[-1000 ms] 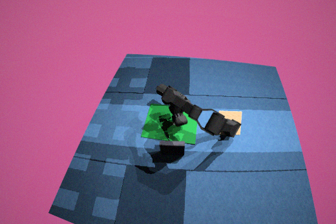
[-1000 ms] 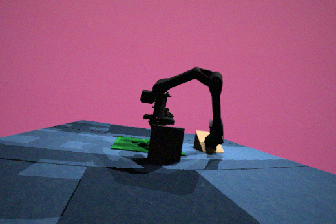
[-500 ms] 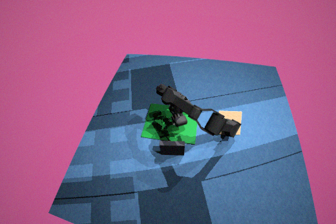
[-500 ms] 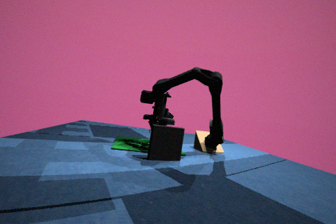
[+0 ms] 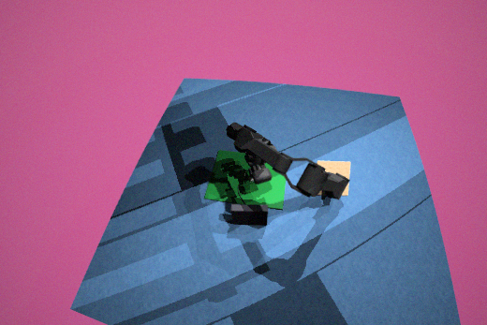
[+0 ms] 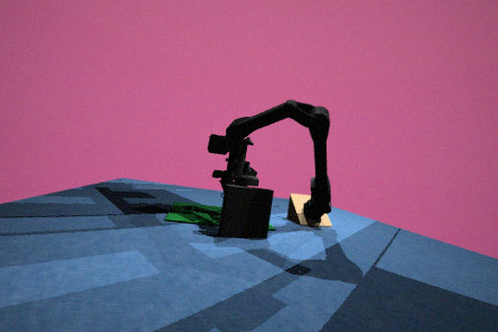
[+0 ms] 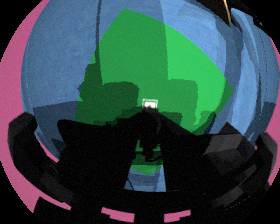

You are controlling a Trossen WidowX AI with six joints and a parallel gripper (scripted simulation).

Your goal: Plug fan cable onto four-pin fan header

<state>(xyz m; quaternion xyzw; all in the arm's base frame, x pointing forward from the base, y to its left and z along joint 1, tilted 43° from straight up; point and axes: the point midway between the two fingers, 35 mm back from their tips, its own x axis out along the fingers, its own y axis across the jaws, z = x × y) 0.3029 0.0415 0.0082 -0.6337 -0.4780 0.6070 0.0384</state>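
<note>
My gripper tip is now 10 mm below the dark plug and 10 mm short of it. From my gripper tip the other things lie so: dark fan (180 mm to the left, 30 mm behind, 20 mm above); green board (60 mm below, 30 mm ahead); white four-pin header (40 mm below, 10 mm ahead).
</note>
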